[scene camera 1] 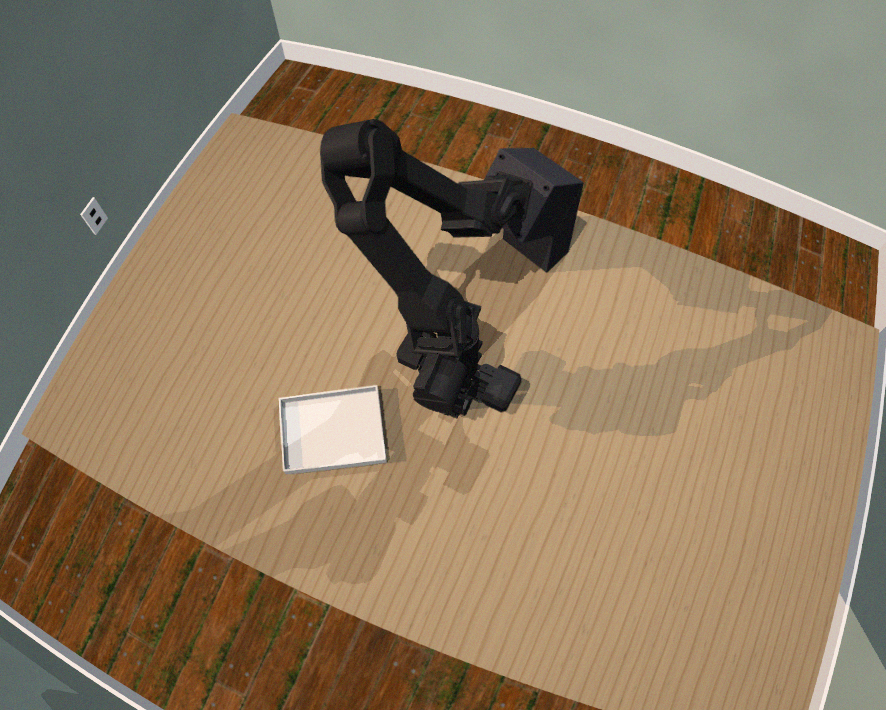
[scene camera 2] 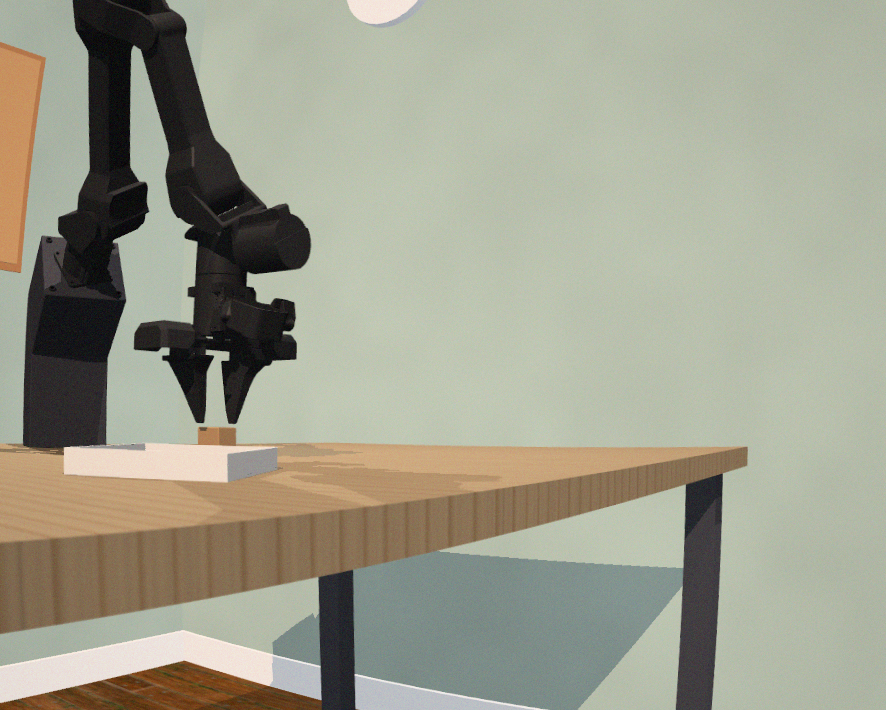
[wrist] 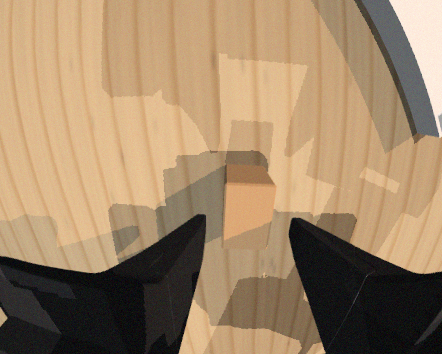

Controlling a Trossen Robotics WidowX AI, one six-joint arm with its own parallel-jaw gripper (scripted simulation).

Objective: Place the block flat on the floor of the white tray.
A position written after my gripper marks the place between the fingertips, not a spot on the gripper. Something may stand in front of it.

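Note:
Scene camera 1: white tray (scene camera 1: pixel 344 426), my gripper (scene camera 1: pixel 458 388). Scene camera 2: my gripper (scene camera 2: pixel 216 423), white tray (scene camera 2: pixel 210 463). Wrist view: a wooden block (wrist: pixel 249 192), my gripper (wrist: pixel 248 225).

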